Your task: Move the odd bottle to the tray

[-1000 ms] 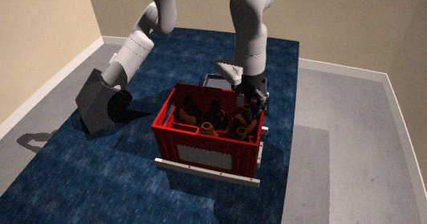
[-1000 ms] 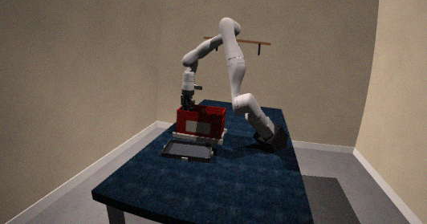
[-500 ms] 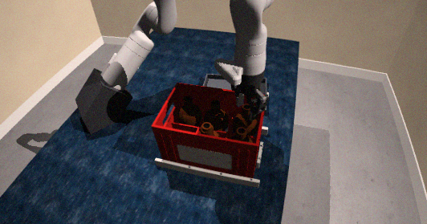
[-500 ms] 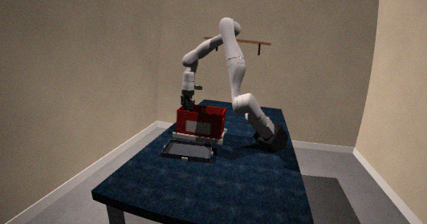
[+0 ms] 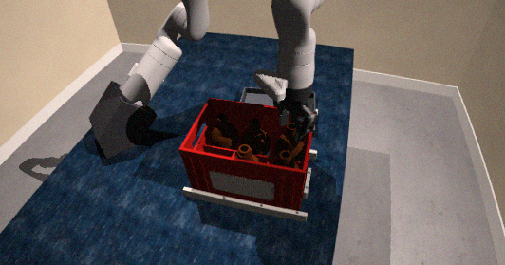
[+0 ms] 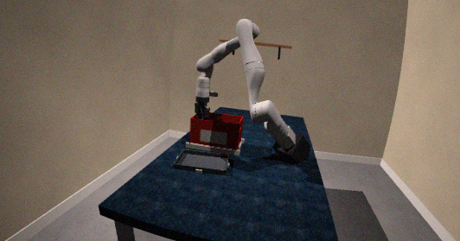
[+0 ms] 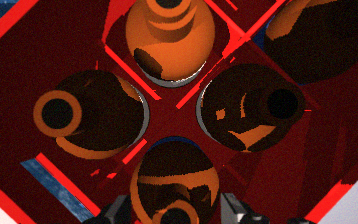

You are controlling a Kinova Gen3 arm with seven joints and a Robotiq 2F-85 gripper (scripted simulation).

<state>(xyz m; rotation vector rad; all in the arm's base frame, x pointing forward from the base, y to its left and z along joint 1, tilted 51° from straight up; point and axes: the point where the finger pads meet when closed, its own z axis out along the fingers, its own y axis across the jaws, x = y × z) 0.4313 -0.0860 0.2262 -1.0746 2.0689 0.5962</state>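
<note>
Right now the crate is 70 mm to the right of my hand, 70 mm below it and 70 mm behind it. Round my hand: grey tray 190 mm to the left, 150 mm behind, 140 mm below.
</note>
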